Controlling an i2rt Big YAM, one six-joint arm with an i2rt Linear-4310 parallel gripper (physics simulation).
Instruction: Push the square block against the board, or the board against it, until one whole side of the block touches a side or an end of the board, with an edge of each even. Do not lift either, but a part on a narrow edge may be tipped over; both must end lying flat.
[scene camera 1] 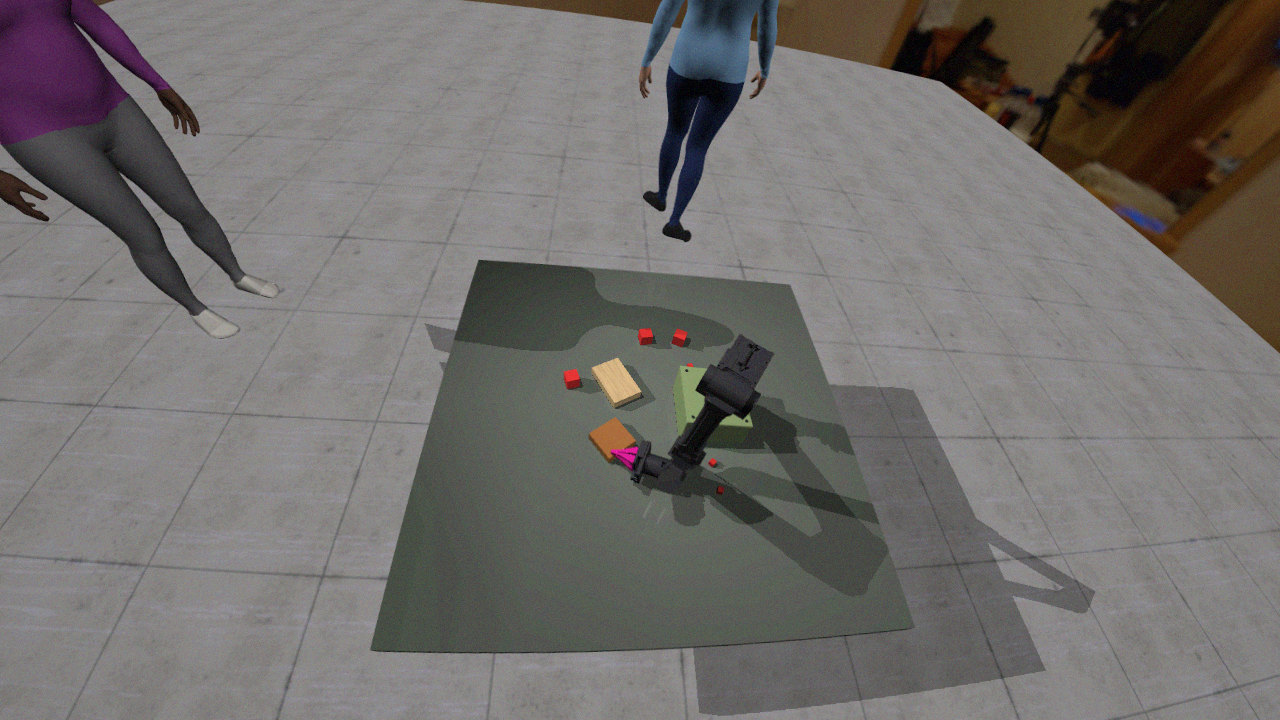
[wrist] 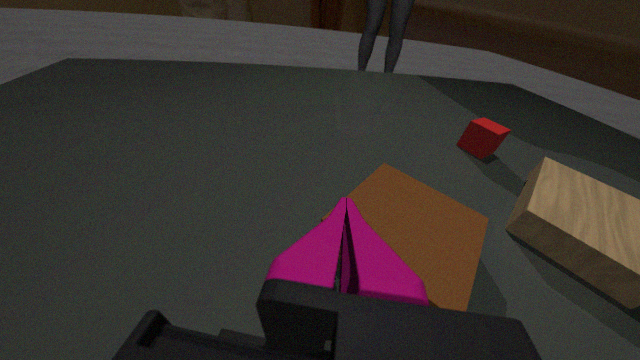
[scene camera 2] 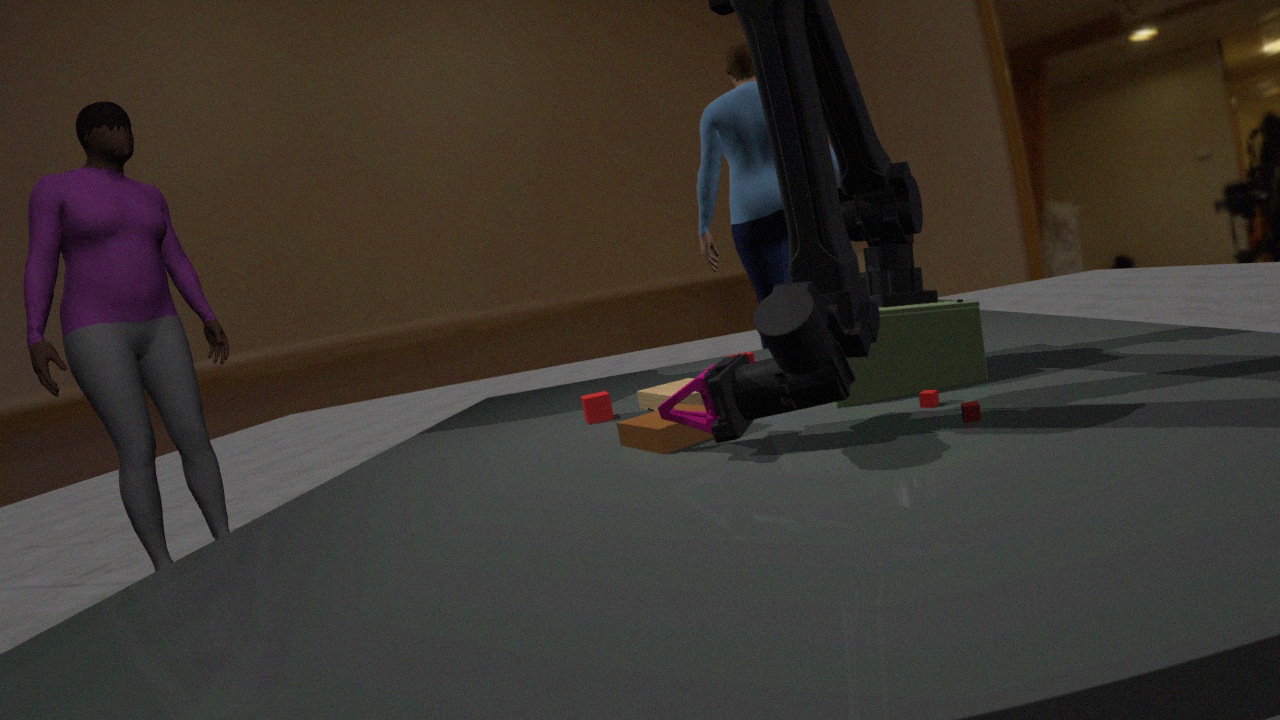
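Where they show: gripper, between the fingertips: (scene camera 1: 610, 451) (wrist: 345, 205) (scene camera 2: 660, 412); arm's base, origin of its link: (scene camera 2: 892, 304).
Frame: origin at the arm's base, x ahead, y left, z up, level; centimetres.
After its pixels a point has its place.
The orange-brown square block (scene camera 1: 610, 437) @(y 8.9, x 34.4, z -7.5 cm) (scene camera 2: 651, 433) @(y 13.9, x 36.4, z -8.1 cm) (wrist: 425, 215) @(y 7.5, x 33.7, z -7.5 cm) lies flat on the dark green table. The pale wooden board (scene camera 1: 616, 382) @(y -10.2, x 30.3, z -7.5 cm) (scene camera 2: 666, 393) @(y -8.2, x 33.2, z -7.5 cm) (wrist: 590, 210) @(y -10.1, x 29.8, z -7.5 cm) lies flat behind it in scene camera 1, to its right in the wrist view. A gap separates the two, and their sides are turned relative to each other. My gripper (scene camera 1: 614, 454) @(y 14.1, x 35.0, z -5.9 cm) (scene camera 2: 661, 411) @(y 14.1, x 35.0, z -5.9 cm) (wrist: 345, 205) @(y 14.1, x 35.0, z -5.9 cm) is shut and empty. Its magenta tips are at the near corner of the block, in front of part of it in the wrist view; whether they touch it I cannot tell.
A red cube (scene camera 1: 571, 379) @(y -11.3, x 44.2, z -6.4 cm) (scene camera 2: 597, 407) @(y -10.9, x 43.8, z -8.1 cm) (wrist: 482, 137) @(y -11.0, x 43.1, z -7.7 cm) stands left of the board. Two red cubes (scene camera 1: 645, 336) @(y -28.1, x 18.2, z -6.4 cm) (scene camera 1: 680, 337) @(y -27.2, x 5.9, z -6.4 cm) stand farther back. A green box (scene camera 1: 687, 398) @(y 2.5, x 11.9, z 0.9 cm) (scene camera 2: 930, 351) @(y 11.8, x 1.2, z -5.6 cm) stands by the arm. Small red cubes (scene camera 1: 713, 462) @(y 18.7, x 5.4, z -8.8 cm) (scene camera 1: 720, 490) @(y 27.2, x 5.6, z -8.8 cm) lie near the arm.
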